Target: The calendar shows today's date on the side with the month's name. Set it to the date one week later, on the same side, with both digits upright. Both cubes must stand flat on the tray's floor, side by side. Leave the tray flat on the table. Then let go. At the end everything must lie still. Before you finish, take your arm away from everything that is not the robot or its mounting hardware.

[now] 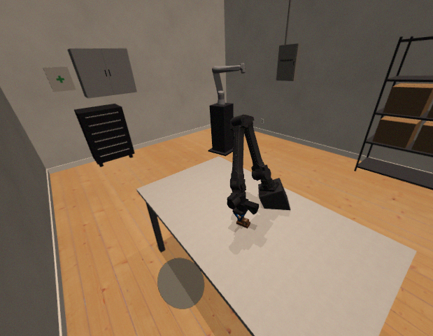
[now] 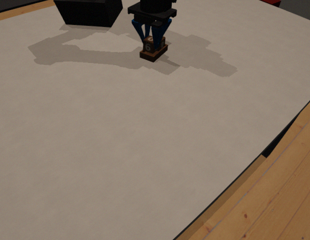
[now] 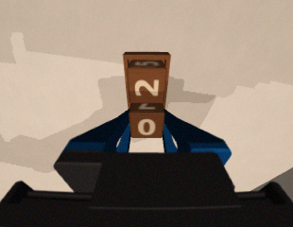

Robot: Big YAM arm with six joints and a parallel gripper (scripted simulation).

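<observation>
Now: hand 30 mm above the small brown tray and 20 mm to the right of it.
</observation>
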